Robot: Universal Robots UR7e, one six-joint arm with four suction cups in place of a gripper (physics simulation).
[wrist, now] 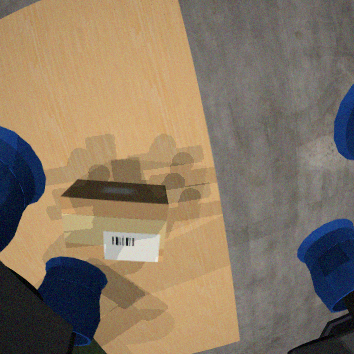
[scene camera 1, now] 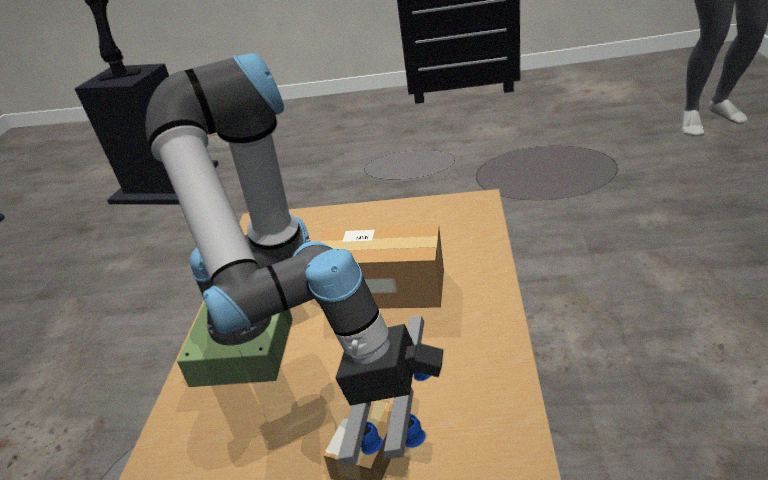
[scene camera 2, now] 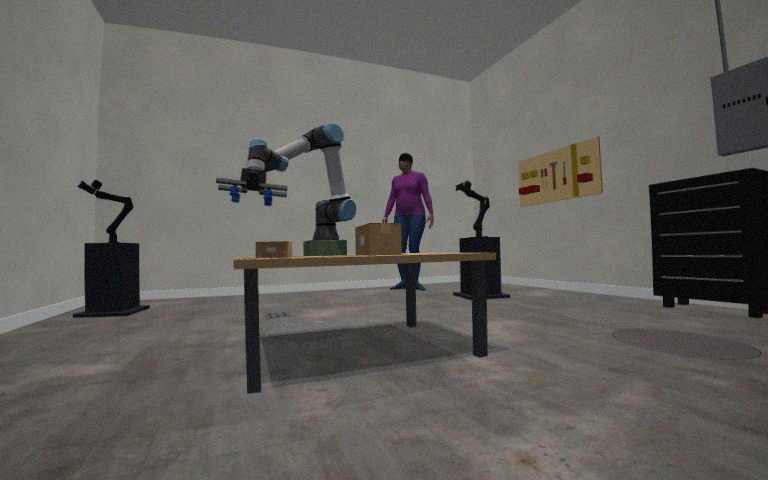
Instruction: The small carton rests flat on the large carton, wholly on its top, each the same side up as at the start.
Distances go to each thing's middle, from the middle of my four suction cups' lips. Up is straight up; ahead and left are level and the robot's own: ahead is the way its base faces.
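Scene:
Relative to the small carton (scene camera 1: 379, 414), my suction cup is 230 mm above, 110 mm past and 80 mm to the right of it. Large carton (scene camera 1: 403, 267), measured from my suction cup: 590 mm to the left, 190 mm behind, 190 mm below.

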